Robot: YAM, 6 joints.
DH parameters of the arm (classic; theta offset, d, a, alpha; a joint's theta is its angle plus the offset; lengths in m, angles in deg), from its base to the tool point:
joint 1: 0 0.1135 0.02 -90
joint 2: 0 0 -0.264 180
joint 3: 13.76 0 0.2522 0
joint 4: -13.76 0 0.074 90
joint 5: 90 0 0 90
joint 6: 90 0.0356 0 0
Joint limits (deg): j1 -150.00..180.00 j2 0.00..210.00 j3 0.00..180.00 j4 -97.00..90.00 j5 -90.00..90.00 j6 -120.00..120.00
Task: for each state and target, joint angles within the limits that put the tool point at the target. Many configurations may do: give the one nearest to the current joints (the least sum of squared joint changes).
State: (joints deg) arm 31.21 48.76 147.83 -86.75 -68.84 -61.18
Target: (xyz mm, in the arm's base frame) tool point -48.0 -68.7 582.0
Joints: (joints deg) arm 75.97 56.67 143.55 -86.84 -57.17 -61.18
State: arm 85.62 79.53 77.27 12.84 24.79 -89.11
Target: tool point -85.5 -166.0 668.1
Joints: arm 59.53 48.20 126.34 23.66 17.11 -89.11
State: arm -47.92 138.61 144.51 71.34 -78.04 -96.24
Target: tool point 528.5 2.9 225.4
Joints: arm -3.54 147.22 112.85 83.88 -86.91 -96.24
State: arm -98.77 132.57 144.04 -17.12 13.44 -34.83
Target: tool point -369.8 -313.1 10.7
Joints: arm -138.56 149.74 105.06 -34.64 16.43 -34.83
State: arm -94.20 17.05 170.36 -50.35 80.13 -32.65
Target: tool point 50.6 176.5 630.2
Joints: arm -116.79 55.87 155.81 -46.08 74.93 -32.65
